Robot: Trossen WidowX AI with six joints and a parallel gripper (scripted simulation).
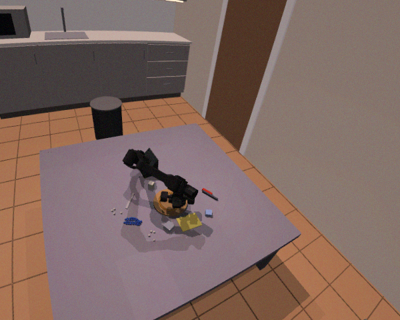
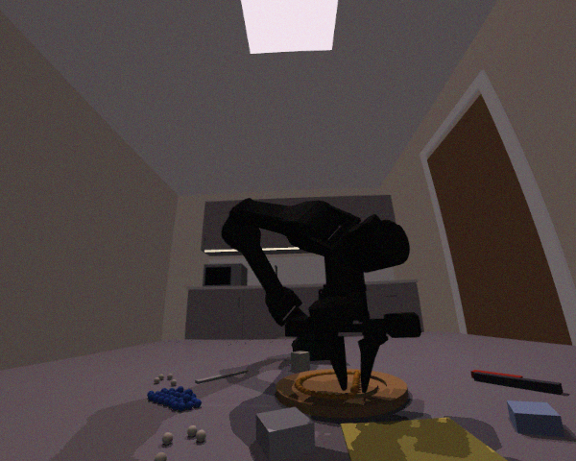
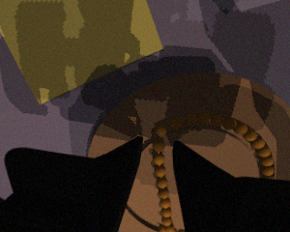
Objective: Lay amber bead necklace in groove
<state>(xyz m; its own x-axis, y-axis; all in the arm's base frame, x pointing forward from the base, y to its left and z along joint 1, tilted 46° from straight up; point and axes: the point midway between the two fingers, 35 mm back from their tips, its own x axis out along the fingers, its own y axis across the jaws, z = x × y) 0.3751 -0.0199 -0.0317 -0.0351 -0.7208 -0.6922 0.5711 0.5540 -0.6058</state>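
Right now my gripper tip is 6 cm past the round wooden bead board, 1 cm to the left of it and 1 cm above it. Round my gripper tip: blue block (12 cm ahead, 15 cm to the left, 1 cm below); then grey block (9 cm ahead, 10 cm to the right); then yellow pad (11 cm ahead, 2 cm to the left, 1 cm below).
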